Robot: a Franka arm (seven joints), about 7 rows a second.
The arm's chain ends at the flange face. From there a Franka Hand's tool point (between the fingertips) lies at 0.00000 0.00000 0.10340 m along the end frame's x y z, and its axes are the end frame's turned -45 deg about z.
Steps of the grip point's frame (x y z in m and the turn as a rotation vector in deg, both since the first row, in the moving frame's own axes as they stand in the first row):
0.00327, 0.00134, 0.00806, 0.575, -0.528, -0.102
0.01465, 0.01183, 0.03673, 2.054, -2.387, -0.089
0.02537, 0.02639, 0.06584, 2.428, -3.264, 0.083
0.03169, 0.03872, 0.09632, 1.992, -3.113, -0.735
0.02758, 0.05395, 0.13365, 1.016, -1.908, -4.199
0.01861, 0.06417, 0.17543, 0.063, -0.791, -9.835
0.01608, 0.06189, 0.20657, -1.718, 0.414, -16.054
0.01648, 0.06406, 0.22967, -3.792, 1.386, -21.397
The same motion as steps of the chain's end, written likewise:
0.00467, -0.00131, 0.00807, 0.033, -0.780, -0.102
0.02439, -0.00242, 0.03689, -0.235, -3.140, -0.089
0.04386, -0.00034, 0.06610, -0.591, -4.025, 0.083
0.05629, 0.00350, 0.09654, -0.793, -3.610, -0.735
0.06134, 0.01737, 0.13372, -0.631, -2.068, -4.199
0.05954, 0.03120, 0.17544, -0.515, -0.604, -9.835
0.05222, 0.03113, 0.20662, -0.922, 1.508, -16.054
0.04993, 0.03187, 0.22992, -1.701, 3.661, -21.397

